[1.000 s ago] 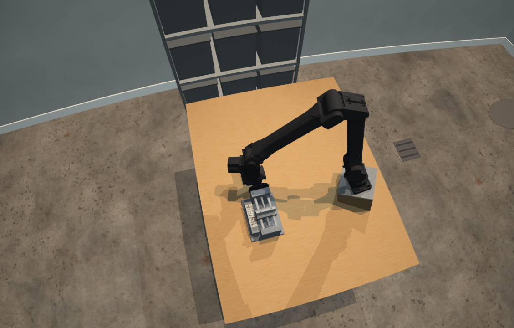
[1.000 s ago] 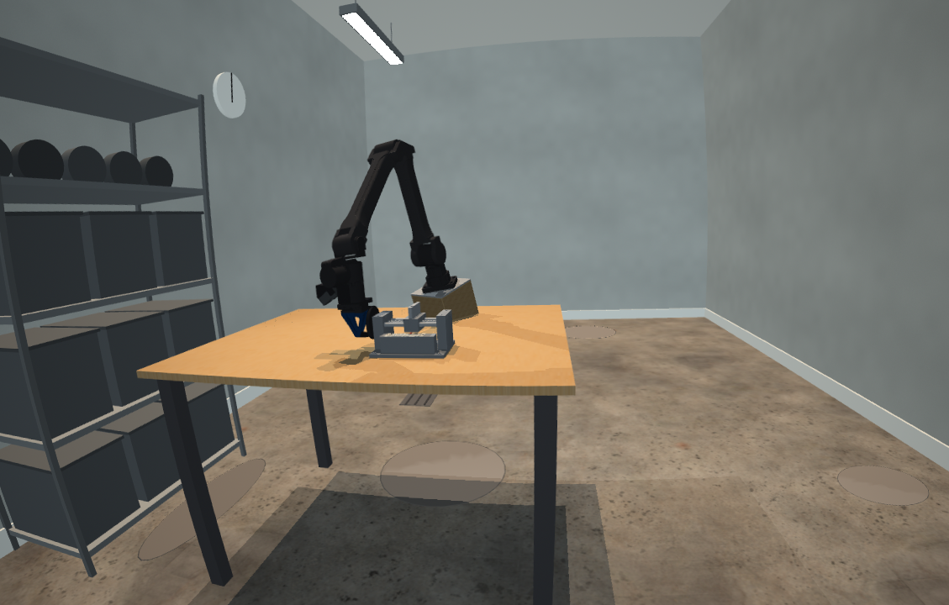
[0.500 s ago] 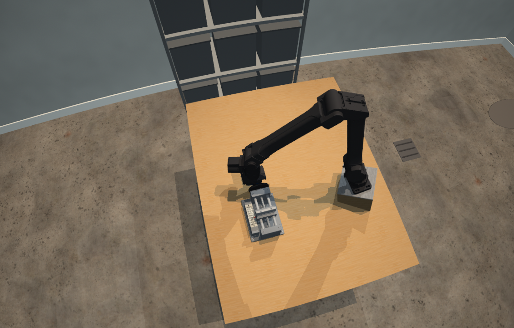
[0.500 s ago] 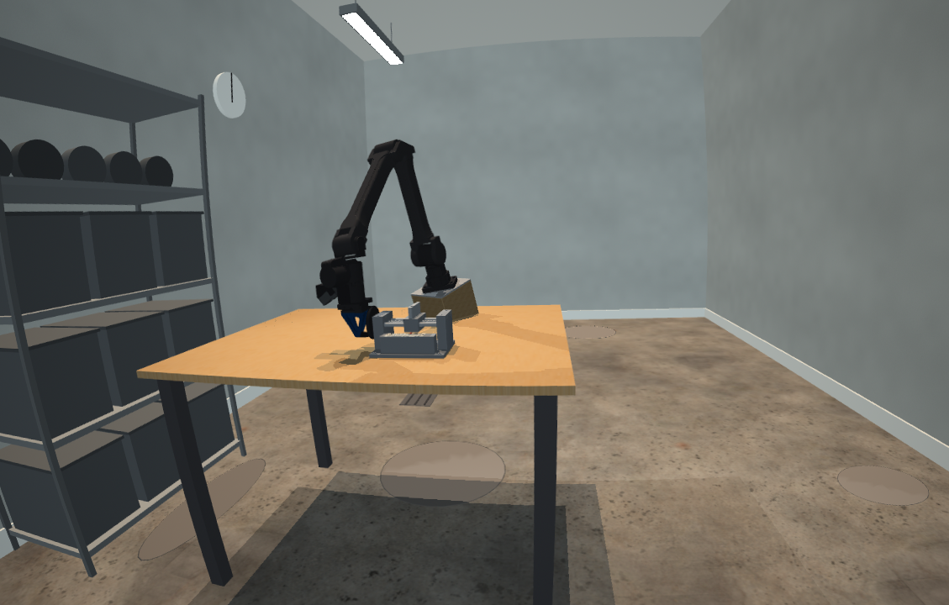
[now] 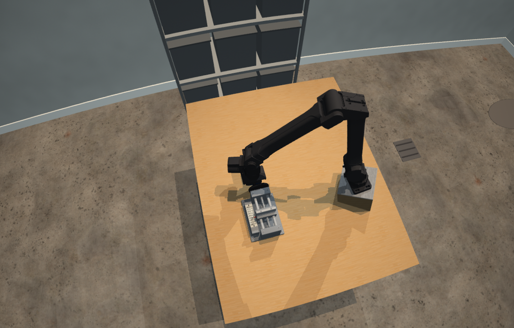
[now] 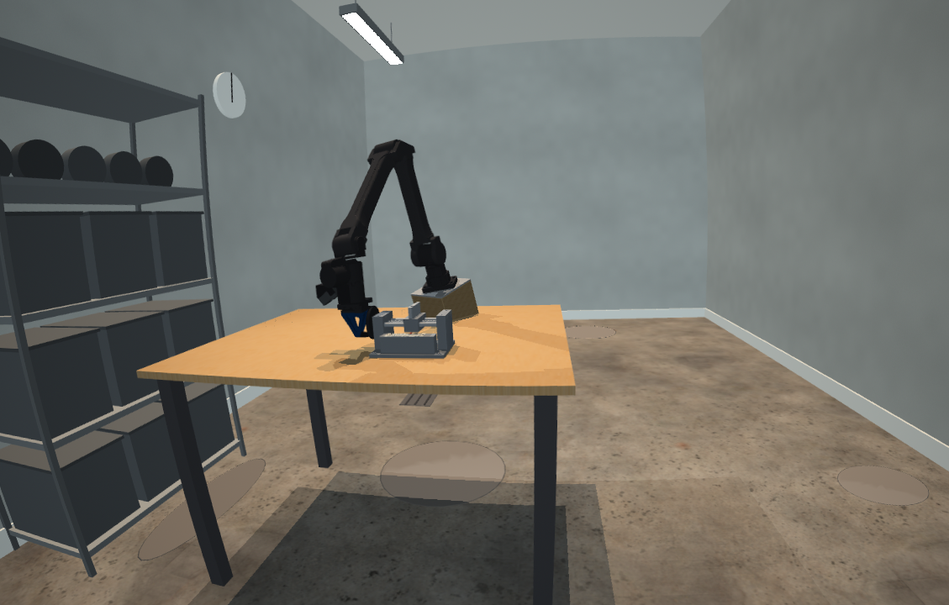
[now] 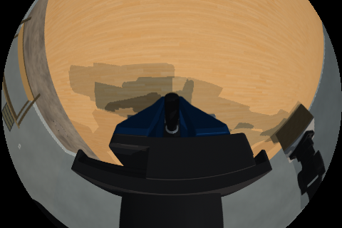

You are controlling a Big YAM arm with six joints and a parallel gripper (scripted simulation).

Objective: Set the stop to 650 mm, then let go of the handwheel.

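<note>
The handwheel handle is 10 mm to the left of my hand. Round my hand: black handwheel 30 mm to the left; grey stop fixture 160 mm to the left, 40 mm above.
</note>
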